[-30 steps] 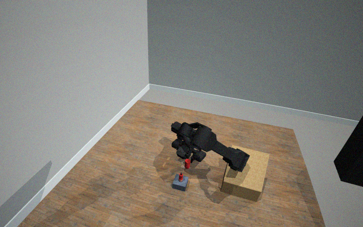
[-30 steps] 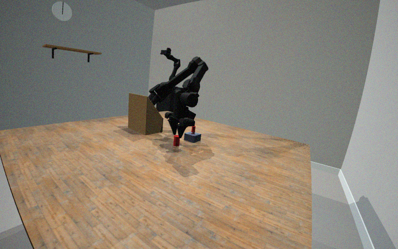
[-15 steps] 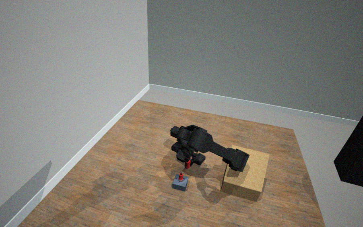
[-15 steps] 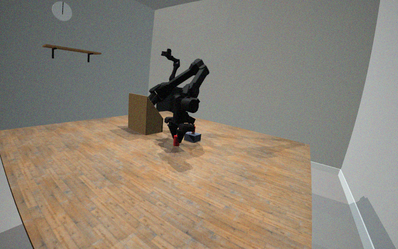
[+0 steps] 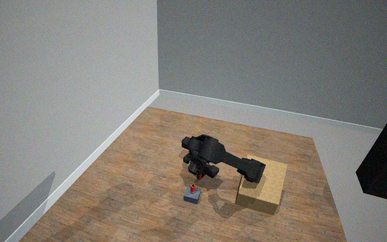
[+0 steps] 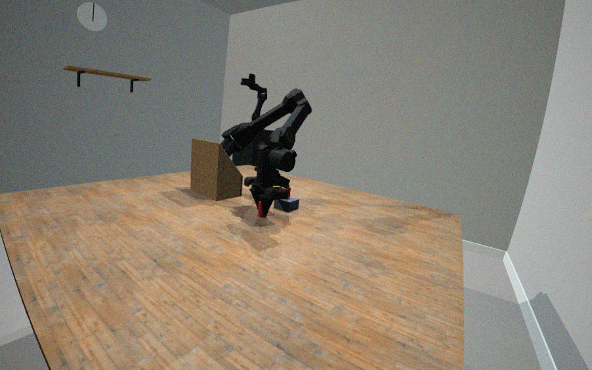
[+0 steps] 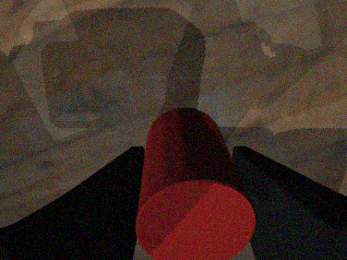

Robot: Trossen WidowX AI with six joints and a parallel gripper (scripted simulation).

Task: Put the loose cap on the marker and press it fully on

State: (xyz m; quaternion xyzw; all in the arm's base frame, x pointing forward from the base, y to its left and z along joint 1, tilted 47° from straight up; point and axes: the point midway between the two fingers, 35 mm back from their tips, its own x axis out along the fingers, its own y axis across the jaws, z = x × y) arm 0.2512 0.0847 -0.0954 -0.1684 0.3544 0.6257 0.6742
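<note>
My gripper tip is now 10 mm past the blue-grey holder block, 130 mm to the right of it and 10 mm below it. Round my gripper tip: red cap: 10 mm above.
</note>
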